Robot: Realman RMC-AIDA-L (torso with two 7-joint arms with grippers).
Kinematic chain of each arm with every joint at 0, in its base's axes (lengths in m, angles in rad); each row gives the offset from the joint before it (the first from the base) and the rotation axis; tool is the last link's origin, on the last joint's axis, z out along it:
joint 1: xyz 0 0 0.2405 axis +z
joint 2: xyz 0 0 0 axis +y
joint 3: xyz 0 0 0.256 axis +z
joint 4: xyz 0 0 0 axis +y
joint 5: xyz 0 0 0.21 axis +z
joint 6: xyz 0 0 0 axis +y
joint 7: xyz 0 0 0.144 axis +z
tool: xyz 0 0 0
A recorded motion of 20 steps. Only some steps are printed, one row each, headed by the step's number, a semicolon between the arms.
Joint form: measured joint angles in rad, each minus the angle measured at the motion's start. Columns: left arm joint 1, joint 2, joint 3, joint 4, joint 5, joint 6, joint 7; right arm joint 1, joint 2, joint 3, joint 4, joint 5, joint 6, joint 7.
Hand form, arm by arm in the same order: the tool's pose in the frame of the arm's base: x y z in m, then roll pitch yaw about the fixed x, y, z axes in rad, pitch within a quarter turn. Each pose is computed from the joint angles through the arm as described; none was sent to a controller.
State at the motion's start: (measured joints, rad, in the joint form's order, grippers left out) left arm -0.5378 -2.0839 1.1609 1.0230 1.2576 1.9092 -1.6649; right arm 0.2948 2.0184 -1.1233 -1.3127 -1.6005 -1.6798 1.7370
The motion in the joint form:
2: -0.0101 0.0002 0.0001 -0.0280 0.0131 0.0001 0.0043; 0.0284 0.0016 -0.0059 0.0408 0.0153 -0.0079 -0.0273
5: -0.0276 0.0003 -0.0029 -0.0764 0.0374 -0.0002 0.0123; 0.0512 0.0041 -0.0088 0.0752 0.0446 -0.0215 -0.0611
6: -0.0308 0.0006 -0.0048 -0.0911 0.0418 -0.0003 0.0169; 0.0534 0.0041 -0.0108 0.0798 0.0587 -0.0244 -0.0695
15: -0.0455 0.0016 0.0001 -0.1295 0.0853 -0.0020 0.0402; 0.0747 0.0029 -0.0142 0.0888 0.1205 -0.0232 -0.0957
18: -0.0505 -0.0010 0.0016 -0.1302 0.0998 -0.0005 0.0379; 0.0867 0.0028 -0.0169 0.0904 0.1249 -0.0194 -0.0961
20: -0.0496 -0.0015 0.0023 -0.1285 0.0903 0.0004 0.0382; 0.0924 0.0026 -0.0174 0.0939 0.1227 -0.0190 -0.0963
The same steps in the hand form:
2: -0.1052 0.2944 0.0392 2.7313 -0.9130 0.2523; 0.1758 0.2988 0.0582 -3.0593 0.5602 -0.1624
5: -0.1086 0.2973 0.0324 2.7016 -0.8910 0.2942; 0.1702 0.3004 0.0554 -3.0774 0.5923 -0.1339
6: -0.1101 0.2980 0.0308 2.6958 -0.8885 0.3056; 0.1685 0.3002 0.0556 -3.0791 0.6053 -0.1240
15: -0.1144 0.2990 0.0218 2.6922 -0.8480 0.3086; 0.1563 0.3037 0.0595 -3.0634 0.6633 -0.0658
18: -0.1137 0.2986 0.0194 2.6862 -0.8331 0.3077; 0.1523 0.3058 0.0592 -3.0627 0.6670 -0.0546
20: -0.1128 0.2984 0.0203 2.6842 -0.8426 0.3078; 0.1513 0.3068 0.0586 -3.0651 0.6653 -0.0536

